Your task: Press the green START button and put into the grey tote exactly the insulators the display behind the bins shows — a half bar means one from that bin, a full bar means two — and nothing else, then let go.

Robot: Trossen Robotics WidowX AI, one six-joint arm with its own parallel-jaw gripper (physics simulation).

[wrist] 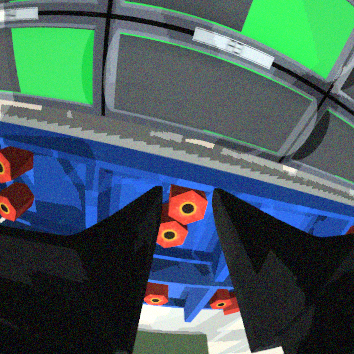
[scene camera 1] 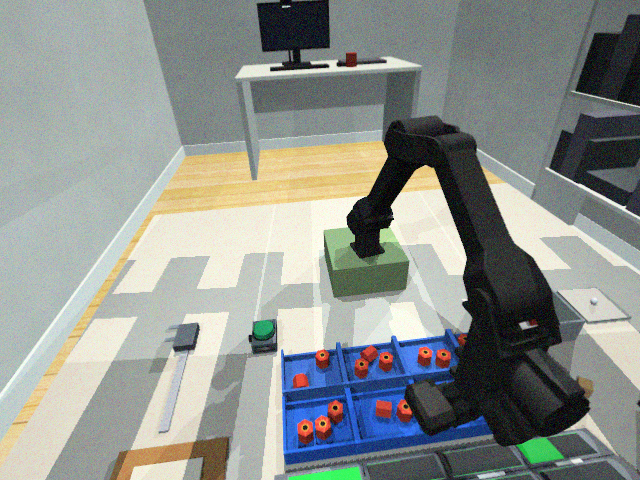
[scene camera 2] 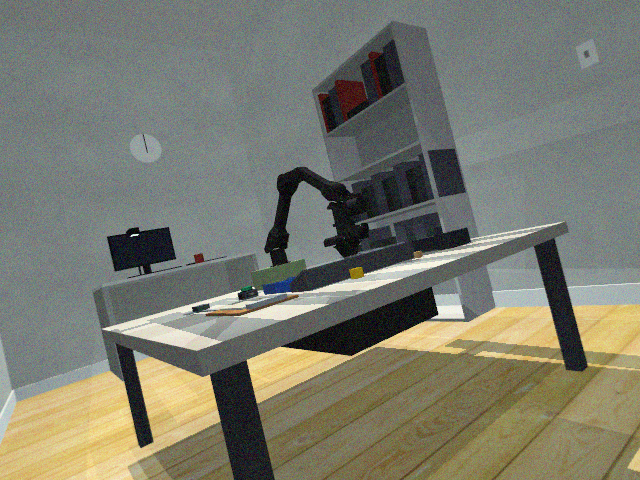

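Pixels of known places: gripper, between the fingertips: (wrist: 187, 194) (scene camera 1: 462, 421); arm's base, origin of its link: (scene camera 1: 367, 248) (scene camera 2: 280, 264).
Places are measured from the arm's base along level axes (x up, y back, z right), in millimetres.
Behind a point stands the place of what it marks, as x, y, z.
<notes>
My gripper (scene camera 2: 349, 253) @[-50, -404, 29] (wrist: 187, 194) @[-50, -404, 29] is partly open and empty. In the wrist view its black fingertips stand either side of a bin holding two upright orange-red insulators, one (wrist: 189, 206) @[-54, -393, 31] nearer the display and one (wrist: 169, 234) @[-54, -369, 20] behind it. The arm hides this bin in scene camera 1. Other insulators (scene camera 1: 322, 426) @[-54, -338, 228] lie in the blue bins (scene camera 1: 320, 454) (wrist: 131, 154). The display (scene camera 1: 403, 467) (wrist: 200, 85) has several dark panels and partly green bars; the panel nearest these two insulators is dark. The green START button (scene camera 1: 263, 329) @[-44, -123, 279] stands left. The grey tote (scene camera 1: 570, 314) @[-40, -303, -297] is partly hidden by the arm; its contents are hidden.
A green block (scene camera 1: 369, 276) @[-31, -64, 22] carries the arm base. A caliper-like tool (scene camera 1: 178, 382) @[-80, -161, 449] and a wooden frame (scene camera 1: 212, 459) @[-78, -318, 396] lie left. A white plate (scene camera 1: 607, 312) @[-76, -303, -415] with a small ball lies beyond the tote. A yellow block (scene camera 2: 356, 272) @[-67, -565, 222] and a small wooden block (scene camera 2: 417, 254) @[-72, -595, -81] are near the display.
</notes>
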